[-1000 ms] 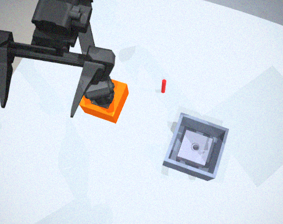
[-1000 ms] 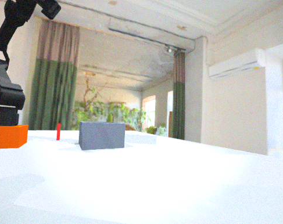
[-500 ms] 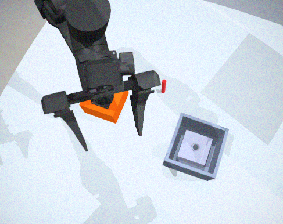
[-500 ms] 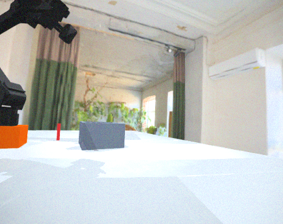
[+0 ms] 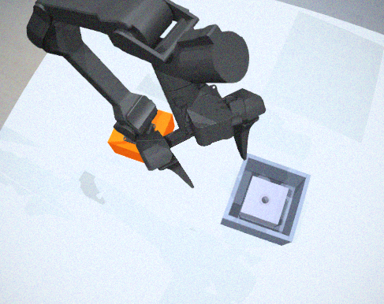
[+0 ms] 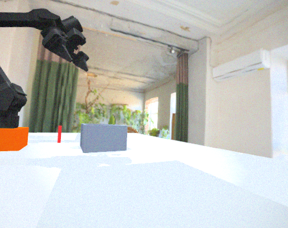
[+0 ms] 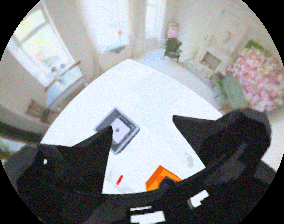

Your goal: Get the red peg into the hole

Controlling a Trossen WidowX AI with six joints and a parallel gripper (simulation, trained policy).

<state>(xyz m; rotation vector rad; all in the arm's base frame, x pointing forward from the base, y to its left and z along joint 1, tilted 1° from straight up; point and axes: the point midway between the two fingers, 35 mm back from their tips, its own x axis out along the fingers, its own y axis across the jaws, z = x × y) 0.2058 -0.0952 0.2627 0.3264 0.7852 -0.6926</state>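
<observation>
My gripper tip is 5 cm past the red peg, 23 cm to the right of it and 27 cm above it. The rest, counted from my gripper tip: pale plate: 11 cm ahead, 5 cm to the left, 26 cm below; then grey box: 11 cm ahead, 5 cm to the left, 28 cm below.
</observation>
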